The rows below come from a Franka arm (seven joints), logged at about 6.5 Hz.
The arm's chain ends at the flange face. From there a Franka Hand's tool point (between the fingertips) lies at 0.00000 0.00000 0.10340 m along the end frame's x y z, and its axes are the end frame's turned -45 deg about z.
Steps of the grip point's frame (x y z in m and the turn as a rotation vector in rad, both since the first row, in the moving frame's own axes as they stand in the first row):
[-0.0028, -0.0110, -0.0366, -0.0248, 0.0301, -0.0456]
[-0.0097, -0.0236, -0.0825, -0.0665, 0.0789, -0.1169]
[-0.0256, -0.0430, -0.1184, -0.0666, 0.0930, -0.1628]
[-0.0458, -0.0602, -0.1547, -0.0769, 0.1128, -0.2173]
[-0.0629, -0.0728, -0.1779, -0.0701, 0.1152, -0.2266]
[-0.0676, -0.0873, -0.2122, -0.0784, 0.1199, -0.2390]
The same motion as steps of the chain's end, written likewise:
[-0.0138, -0.0053, -0.0365, 0.0037, 0.0388, -0.0456]
[-0.0341, -0.0083, -0.0820, 0.0088, 0.1028, -0.1169]
[-0.0599, -0.0094, -0.1177, 0.0187, 0.1129, -0.1628]
[-0.0884, -0.0061, -0.1537, 0.0254, 0.1341, -0.2173]
[-0.1090, -0.0022, -0.1770, 0.0319, 0.1310, -0.2266]
[-0.1235, -0.0092, -0.2111, 0.0293, 0.1402, -0.2390]

